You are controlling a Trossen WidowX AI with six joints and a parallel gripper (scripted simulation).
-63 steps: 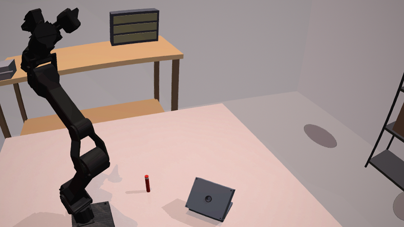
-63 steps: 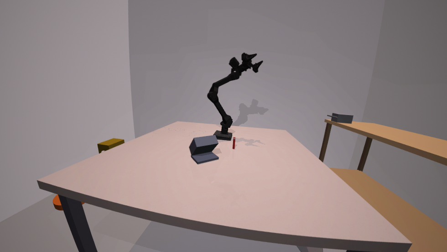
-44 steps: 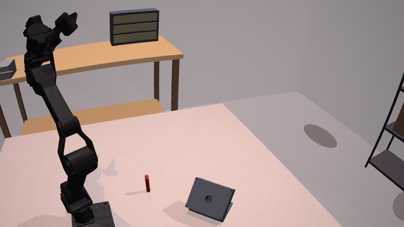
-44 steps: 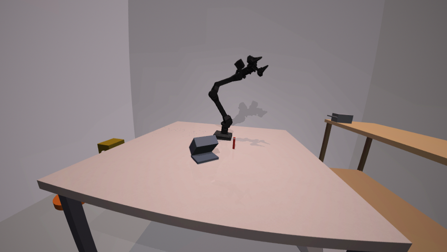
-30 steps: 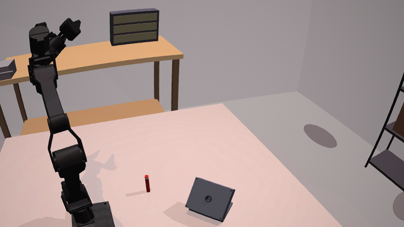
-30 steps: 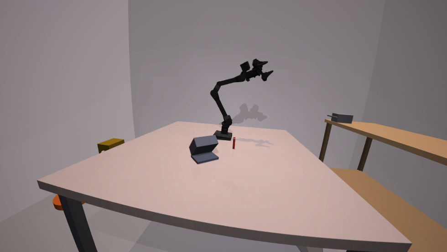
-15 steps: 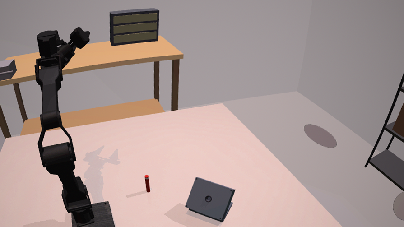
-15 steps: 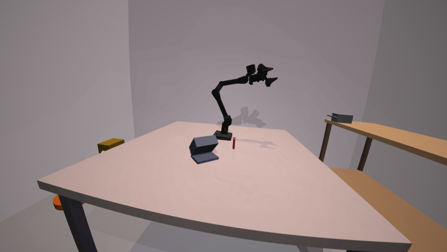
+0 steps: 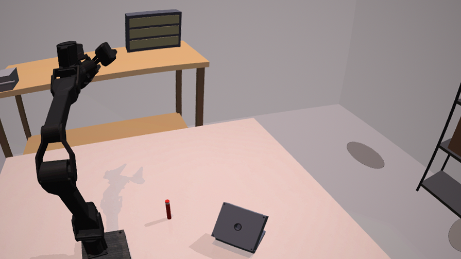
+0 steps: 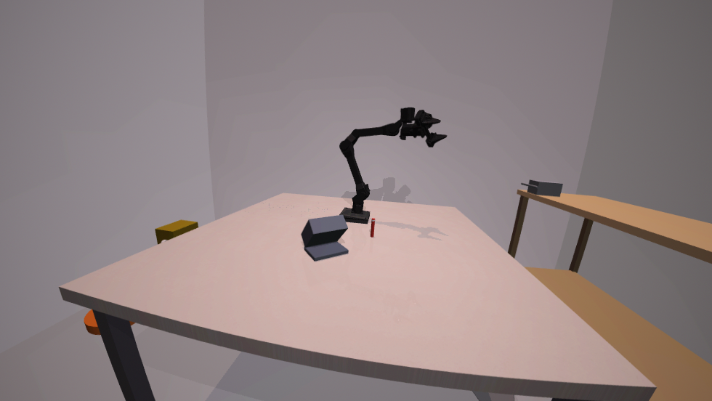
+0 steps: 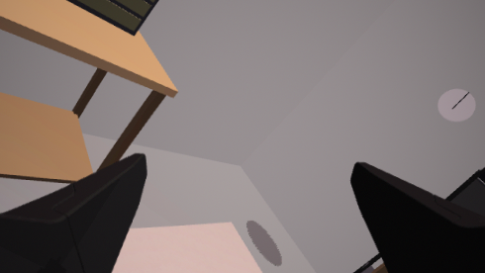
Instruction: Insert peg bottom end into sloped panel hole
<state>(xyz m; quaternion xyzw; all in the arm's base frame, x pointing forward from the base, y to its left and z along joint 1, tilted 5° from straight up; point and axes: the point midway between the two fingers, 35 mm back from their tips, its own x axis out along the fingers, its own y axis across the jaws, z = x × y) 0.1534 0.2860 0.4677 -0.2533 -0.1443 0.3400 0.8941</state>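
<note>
The red round peg lies 410 mm below my gripper tip, 280 mm to the right of it and 80 mm ahead of it. Also, from my gripper tip: grey sloped panel: 470 mm to the right, 400 mm below, 230 mm ahead.
</note>
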